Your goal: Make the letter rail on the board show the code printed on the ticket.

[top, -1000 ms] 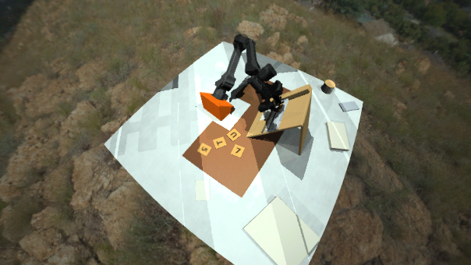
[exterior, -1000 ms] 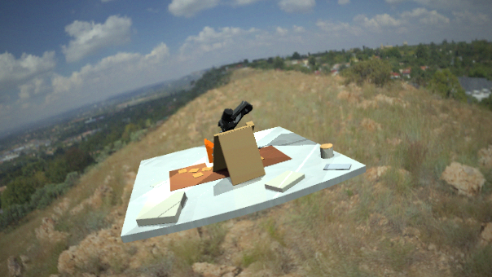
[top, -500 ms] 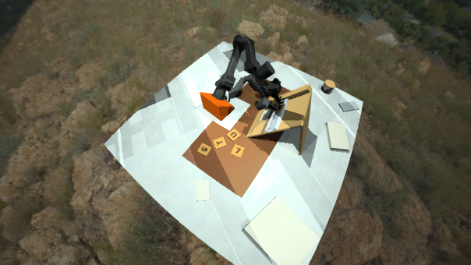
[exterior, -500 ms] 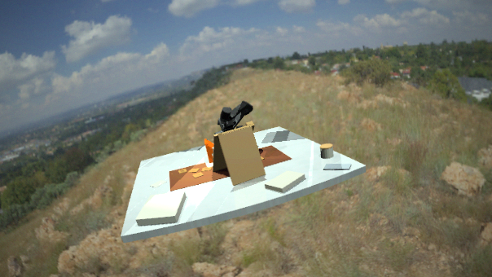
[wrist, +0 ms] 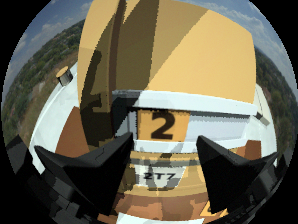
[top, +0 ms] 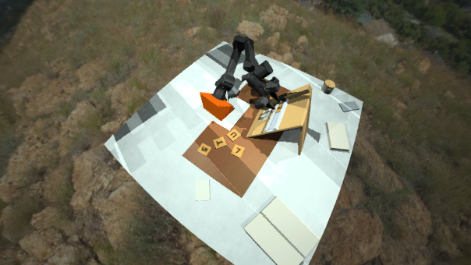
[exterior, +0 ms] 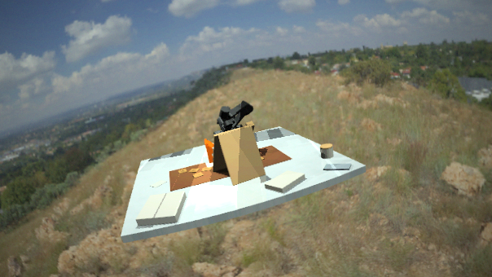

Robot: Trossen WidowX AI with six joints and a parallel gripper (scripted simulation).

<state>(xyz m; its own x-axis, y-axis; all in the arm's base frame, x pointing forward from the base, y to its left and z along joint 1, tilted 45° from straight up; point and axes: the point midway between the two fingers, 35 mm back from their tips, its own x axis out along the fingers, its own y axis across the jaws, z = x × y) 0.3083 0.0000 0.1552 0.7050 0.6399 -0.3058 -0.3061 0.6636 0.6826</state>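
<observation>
The ticket lies 40 mm behind my gripper tip, 20 mm to the right of it and 100 mm below it. Round my gripper tip: cream block 360 mm ahead, 210 mm to the left, 160 mm below; then brown mat 130 mm behind, 80 mm to the right, 170 mm below; then pale card 530 mm to the right, 170 mm below.
</observation>
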